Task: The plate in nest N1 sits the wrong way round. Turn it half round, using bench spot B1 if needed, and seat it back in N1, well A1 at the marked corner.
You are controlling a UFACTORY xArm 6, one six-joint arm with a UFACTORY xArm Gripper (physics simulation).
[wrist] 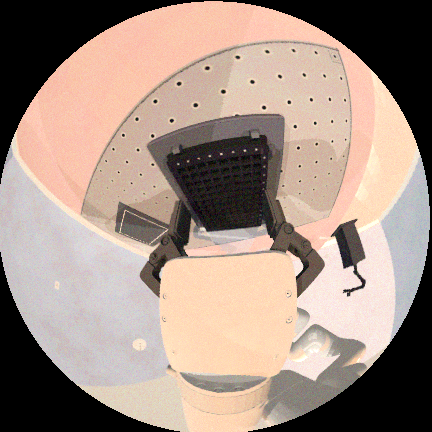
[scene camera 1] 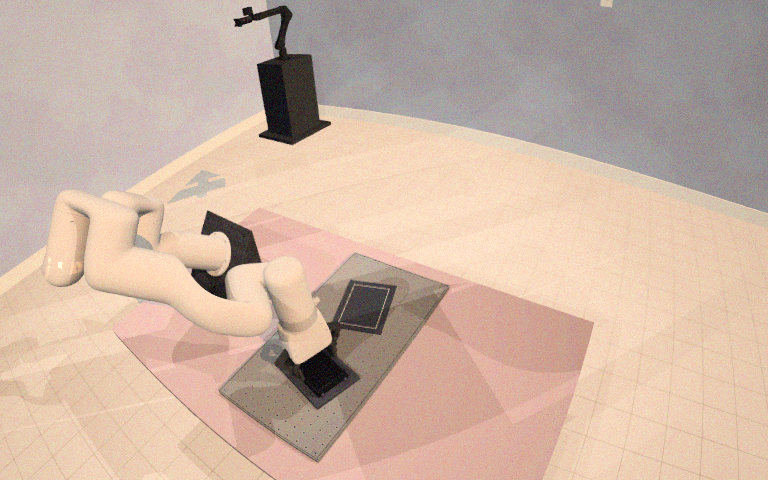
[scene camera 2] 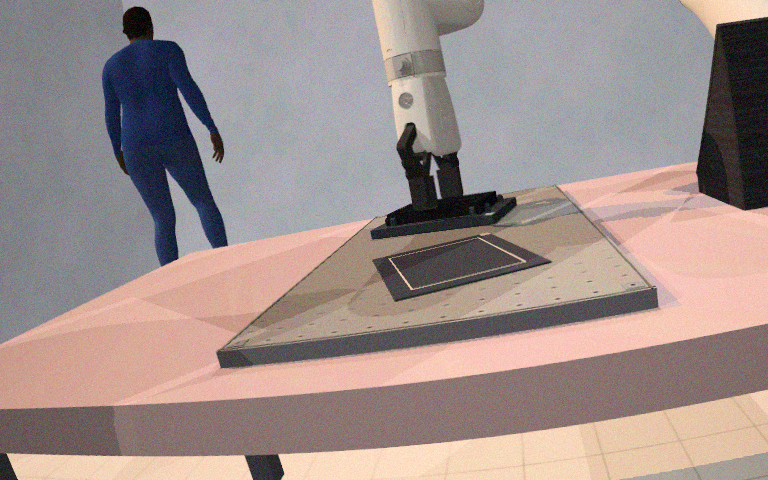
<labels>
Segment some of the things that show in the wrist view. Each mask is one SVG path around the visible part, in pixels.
The gripper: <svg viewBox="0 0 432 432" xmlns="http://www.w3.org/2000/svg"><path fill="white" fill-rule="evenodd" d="M271 188L263 190L261 203L267 234L273 240L269 250L188 256L183 249L183 245L187 245L189 240L191 214L183 201L175 200L167 234L160 238L160 244L149 254L148 261L146 261L139 273L140 279L159 298L161 334L171 367L178 371L180 379L188 387L200 393L213 396L245 394L259 388L272 375L280 371L293 338L297 297L310 285L324 267L323 259L311 247L310 241L296 232L291 223L286 222L280 202L274 198ZM286 250L298 257L303 264L302 270L296 276L292 260L286 253Z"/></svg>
A black well plate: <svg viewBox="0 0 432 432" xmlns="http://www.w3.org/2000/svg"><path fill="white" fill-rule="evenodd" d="M264 134L259 135L259 138L239 136L214 140L183 148L181 152L173 154L173 152L167 154L166 164L206 231L261 226L263 214L261 203L263 190L266 188L268 147Z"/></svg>
</labels>
